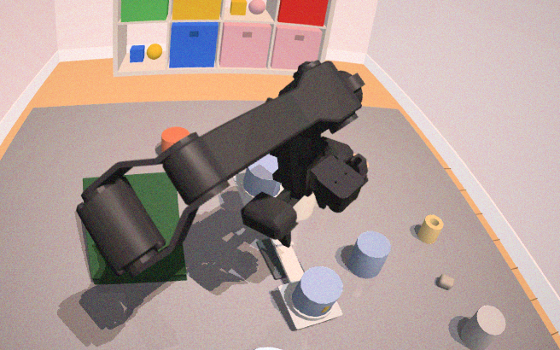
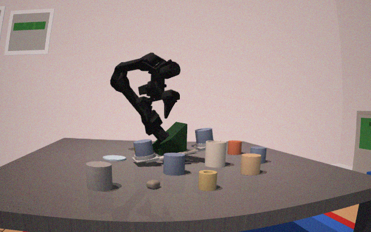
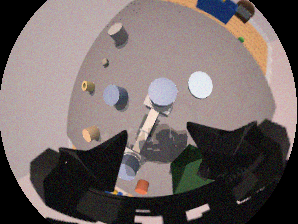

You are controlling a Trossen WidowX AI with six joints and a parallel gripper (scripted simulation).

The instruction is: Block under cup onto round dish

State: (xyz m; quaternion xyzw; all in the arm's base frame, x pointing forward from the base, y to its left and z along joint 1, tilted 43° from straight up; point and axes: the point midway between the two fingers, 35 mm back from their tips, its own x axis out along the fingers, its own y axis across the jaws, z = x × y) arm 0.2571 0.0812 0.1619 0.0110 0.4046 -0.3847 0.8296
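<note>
The pale green block lies 13 cm below my gripper tip, 5 cm to the right of it and 3 cm ahead of it. Round my gripper tip: balance beam (13 cm below, 8 cm to the left); then balance (15 cm below, 8 cm to the left); then pale round dish (17 cm to the right, 17 cm below, 5 cm behind).
</note>
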